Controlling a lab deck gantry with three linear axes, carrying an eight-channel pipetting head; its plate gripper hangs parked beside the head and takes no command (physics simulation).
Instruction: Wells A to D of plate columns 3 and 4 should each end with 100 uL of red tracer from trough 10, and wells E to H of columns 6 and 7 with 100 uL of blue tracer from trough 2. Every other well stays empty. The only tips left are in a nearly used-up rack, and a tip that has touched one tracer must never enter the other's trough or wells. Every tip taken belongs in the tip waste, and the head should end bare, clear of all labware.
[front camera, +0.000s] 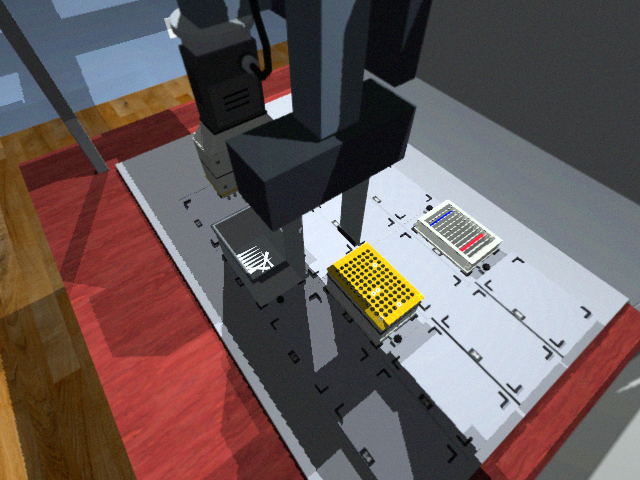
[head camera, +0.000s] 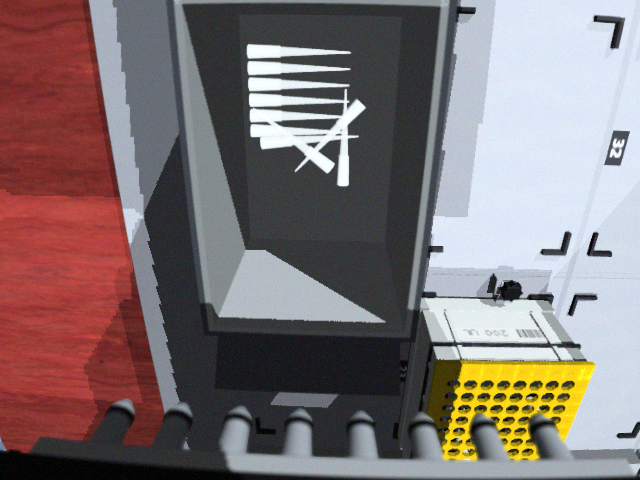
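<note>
The pipetting head (front camera: 214, 155) is up beside the tip waste bin (front camera: 237, 229) (head camera: 310, 329). Its eight nozzles (head camera: 298, 439) show no tips. Several white used tips (front camera: 253, 258) (head camera: 264, 68) lie on the bin floor, some crossed. The yellow tip rack (front camera: 356, 279) (head camera: 516, 367) has mostly empty holes and several scattered white tips. The trough block (front camera: 421, 230) shows a blue strip (front camera: 440, 218) and a red strip (front camera: 471, 241). The plate does not show; the gripper block covers part of the deck behind it. My parked plate gripper (front camera: 325, 259) hangs open, its two fingers apart and empty.
The gantry column (front camera: 328, 67) rises above the gripper block (front camera: 320, 165). A dark wall (front camera: 542, 93) stands along the far right of the deck. A slanted grey post (front camera: 77, 129) stands at the left. Black deck clamp knobs (front camera: 397, 338) (head camera: 510, 289) stick up beside the labware.
</note>
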